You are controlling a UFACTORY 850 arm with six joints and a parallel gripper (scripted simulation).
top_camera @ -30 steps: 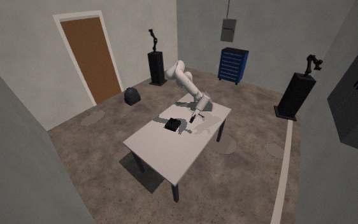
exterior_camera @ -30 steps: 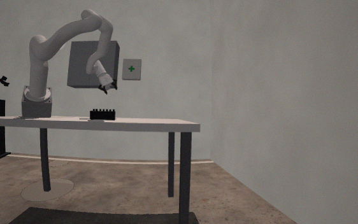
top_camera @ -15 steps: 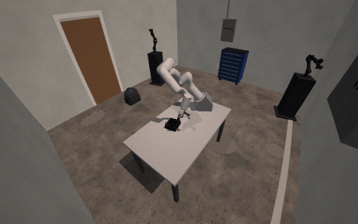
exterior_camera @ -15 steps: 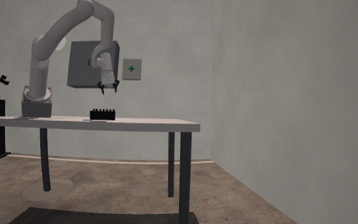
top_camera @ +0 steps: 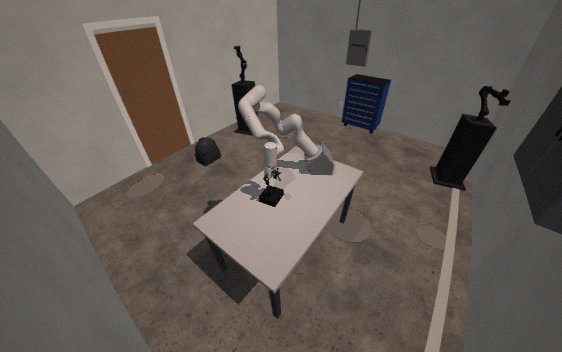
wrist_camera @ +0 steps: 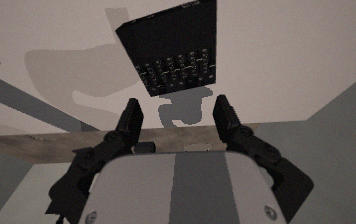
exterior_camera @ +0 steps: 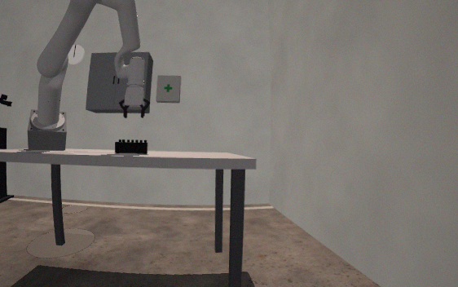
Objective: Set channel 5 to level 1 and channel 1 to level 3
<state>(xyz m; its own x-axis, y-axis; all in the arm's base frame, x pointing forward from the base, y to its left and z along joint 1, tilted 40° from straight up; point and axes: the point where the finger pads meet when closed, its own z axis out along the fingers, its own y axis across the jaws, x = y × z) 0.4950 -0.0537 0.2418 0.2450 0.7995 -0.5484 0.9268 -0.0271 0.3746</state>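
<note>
Right now my hand is 13 cm above the channel 1 fader cap, 7 cm past it and 1 cm to the left of it. Round my hand: channel 5 fader cap: 13 cm below, 2 cm to the right, 2 cm ahead; then channel 2 fader cap: 13 cm below, 5 cm behind, 4 cm to the right.
</note>
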